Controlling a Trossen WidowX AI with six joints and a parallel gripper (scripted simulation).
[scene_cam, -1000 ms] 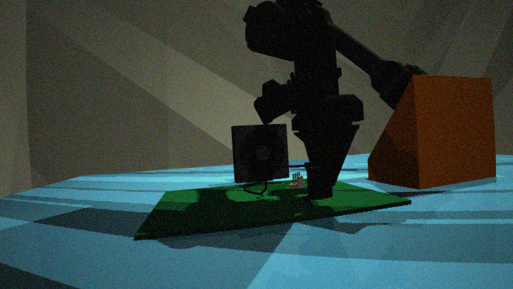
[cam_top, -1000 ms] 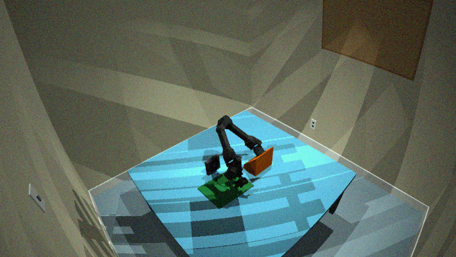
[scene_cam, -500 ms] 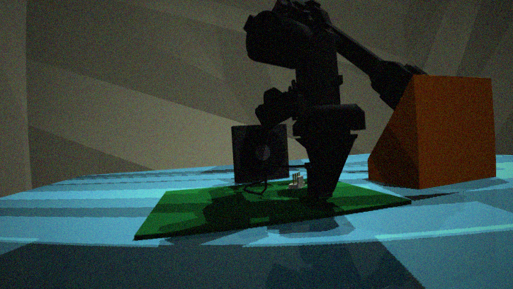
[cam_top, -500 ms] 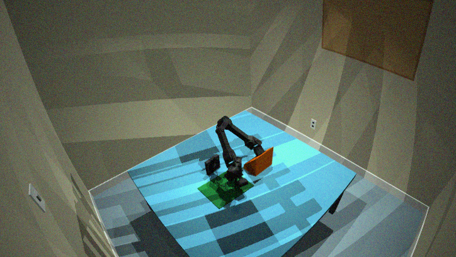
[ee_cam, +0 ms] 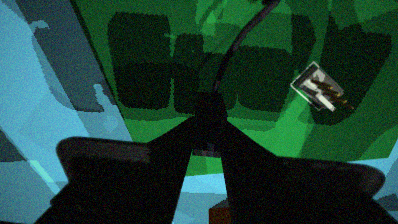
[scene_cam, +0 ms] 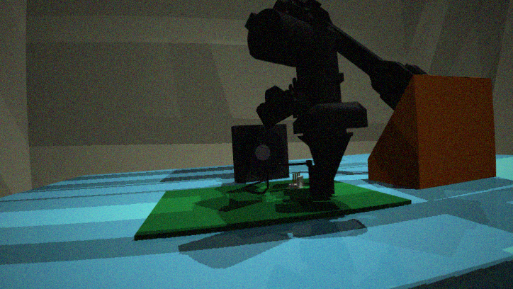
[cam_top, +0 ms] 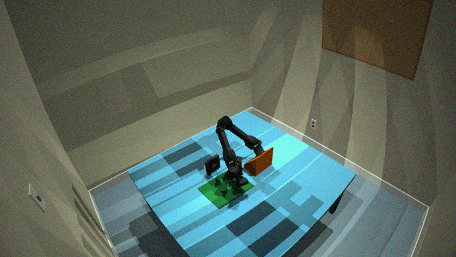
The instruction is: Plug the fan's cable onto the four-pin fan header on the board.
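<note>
My gripper tip is 9 cm to the left of the fan header and 2 cm above it. The rest, counted from my gripper tip: black fan (1 cm ahead, 23 cm to the right, 4 cm above); black plug (1 cm ahead, 1 cm above); green board (7 cm ahead, 5 cm to the right, 3 cm below).
</note>
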